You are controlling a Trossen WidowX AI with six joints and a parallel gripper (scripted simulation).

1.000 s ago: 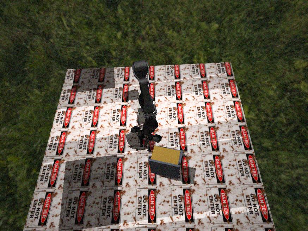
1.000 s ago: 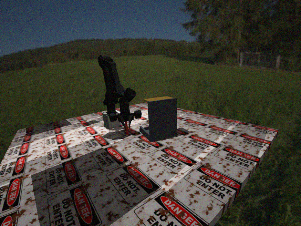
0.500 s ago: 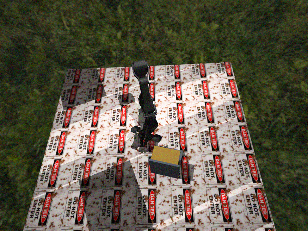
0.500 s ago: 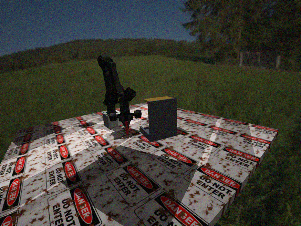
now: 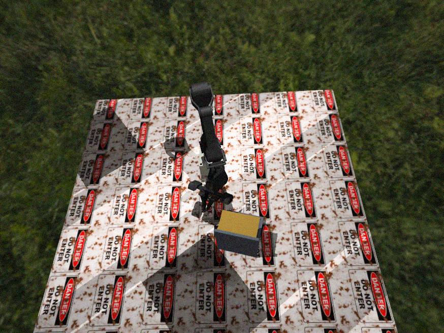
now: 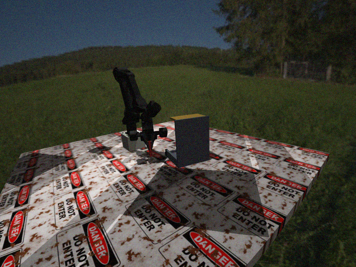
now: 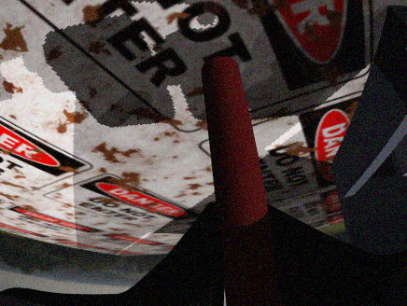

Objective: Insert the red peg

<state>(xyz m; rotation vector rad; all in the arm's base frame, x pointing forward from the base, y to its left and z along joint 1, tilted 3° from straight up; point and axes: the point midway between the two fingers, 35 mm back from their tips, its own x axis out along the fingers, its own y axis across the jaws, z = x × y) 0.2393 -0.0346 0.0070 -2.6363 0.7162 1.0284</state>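
Now: the box wall 170 mm ahead of my gripper tip, 110 mm to the left of it and 50 mm above it. From my gripper tip the other things lie so: red peg 20 mm behind, 10 mm to the left, 10 mm below; yellow roof 130 mm ahead, 130 mm to the left, 150 mm above.
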